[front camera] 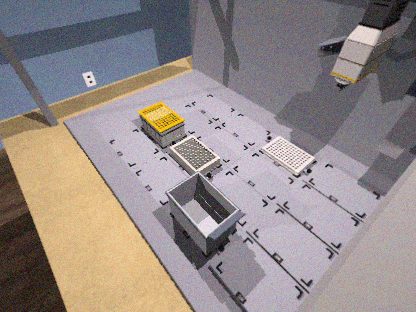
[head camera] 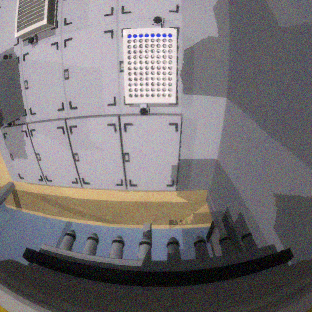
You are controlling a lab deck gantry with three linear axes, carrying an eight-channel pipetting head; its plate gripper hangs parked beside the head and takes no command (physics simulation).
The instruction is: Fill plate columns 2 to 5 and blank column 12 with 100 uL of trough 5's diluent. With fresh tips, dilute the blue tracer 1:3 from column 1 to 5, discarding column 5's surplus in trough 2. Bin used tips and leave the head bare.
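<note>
The white well plate [front camera: 310, 158] [head camera: 126, 65] lies flat on the deck; in the head view its top row of wells is blue and the others look grey, their fill unclear. The pipetting head [front camera: 350, 57] hangs high at the upper right, away from the labware. Its channel nozzles [head camera: 117, 247] look bare, without tips. A dark part [front camera: 332, 46] juts out beside the head; the parked gripper's fingers cannot be made out. The trough block [front camera: 217, 158] [head camera: 47, 21] stands between the yellow-topped tip rack [front camera: 172, 136] and the open grey bin [front camera: 190, 230]. Liquid levels cannot be read.
The deck [front camera: 240, 200] [head camera: 95, 90] has black corner marks and small dark knobs beside the plate. A wooden ledge [front camera: 90, 220] [head camera: 100, 205] runs along the deck's edge. A grey post [front camera: 30, 80] rises at the left. The bin's walls stand higher than the plate.
</note>
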